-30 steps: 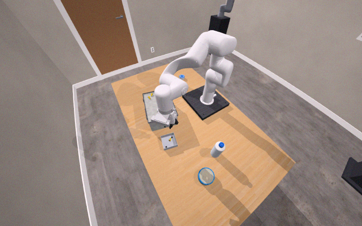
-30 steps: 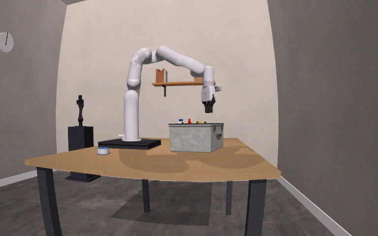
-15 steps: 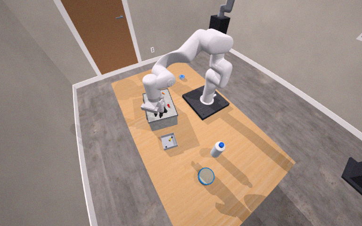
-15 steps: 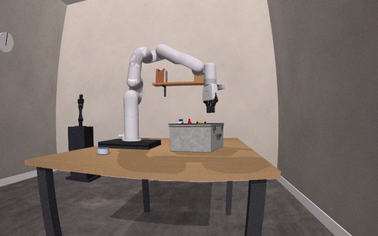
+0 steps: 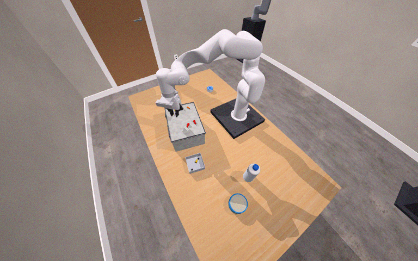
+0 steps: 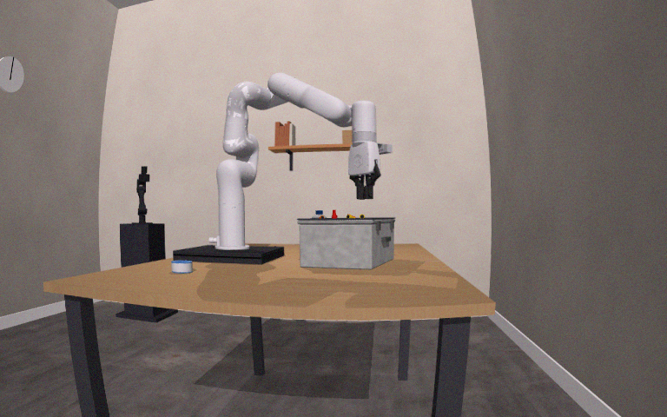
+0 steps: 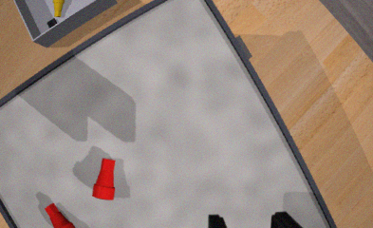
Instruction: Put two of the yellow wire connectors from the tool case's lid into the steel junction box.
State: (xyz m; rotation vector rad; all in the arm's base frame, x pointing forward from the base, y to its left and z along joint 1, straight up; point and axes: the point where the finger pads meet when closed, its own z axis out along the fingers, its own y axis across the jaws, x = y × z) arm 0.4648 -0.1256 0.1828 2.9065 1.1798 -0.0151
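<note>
The orange wire connector is 130 mm behind my hand, 80 mm below it and 70 mm to the right of it. From my hand the other things lie so: grey tool case (120 mm below, 40 mm behind, 10 mm to the left).
</note>
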